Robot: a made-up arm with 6 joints. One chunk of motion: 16 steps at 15 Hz.
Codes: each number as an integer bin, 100 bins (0 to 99) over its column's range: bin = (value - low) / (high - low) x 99, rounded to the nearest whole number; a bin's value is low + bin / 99 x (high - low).
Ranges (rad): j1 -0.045..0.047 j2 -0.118..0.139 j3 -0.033..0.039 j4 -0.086..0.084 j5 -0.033..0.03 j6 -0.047..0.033
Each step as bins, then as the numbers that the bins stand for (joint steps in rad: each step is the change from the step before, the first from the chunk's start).
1 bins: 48 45 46 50 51 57
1 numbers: -0.00039 -0.00118 0.00045 -0.00014 -0.00055 -0.00094
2 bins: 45 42 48 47 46 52
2 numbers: -0.00318 -0.00897 0.00191 -0.00529 -0.00373 -0.00498
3 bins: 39 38 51 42 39 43
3 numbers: -0.00876 -0.01935 0.00409 -0.01388 -0.00818 -0.01225
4 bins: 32 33 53 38 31 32
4 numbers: -0.01526 -0.03233 0.00555 -0.02075 -0.01327 -0.02114
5 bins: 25 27 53 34 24 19
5 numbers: -0.02177 -0.04791 0.00555 -0.02762 -0.01773 -0.03165
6 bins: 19 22 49 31 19 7
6 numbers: -0.02734 -0.06089 0.00264 -0.03277 -0.02091 -0.04134
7 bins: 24 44 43 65 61 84
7 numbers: -0.02270 -0.00378 -0.00173 0.02562 0.00582 0.02088
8 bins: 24 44 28 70 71 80
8 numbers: -0.02270 -0.00378 -0.01264 0.03420 0.01218 0.01765
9 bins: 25 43 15 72 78 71
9 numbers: -0.02177 -0.00637 -0.02209 0.03764 0.01664 0.01037
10 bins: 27 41 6 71 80 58
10 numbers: -0.01991 -0.01157 -0.02864 0.03592 0.01791 -0.00013
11 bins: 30 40 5 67 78 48
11 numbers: -0.01712 -0.01416 -0.02936 0.02905 0.01664 -0.00821
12 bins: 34 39 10 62 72 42
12 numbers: -0.01340 -0.01676 -0.02573 0.02046 0.01282 -0.01306
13 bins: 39 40 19 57 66 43
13 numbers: -0.00876 -0.01416 -0.01918 0.01188 0.00900 -0.01225
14 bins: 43 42 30 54 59 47
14 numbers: -0.00504 -0.00897 -0.01118 0.00673 0.00455 -0.00902
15 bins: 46 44 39 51 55 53
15 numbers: -0.00225 -0.00378 -0.00464 0.00158 0.00200 -0.00417
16 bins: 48 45 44 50 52 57
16 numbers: -0.00039 -0.00118 -0.00100 -0.00014 0.00009 -0.00094
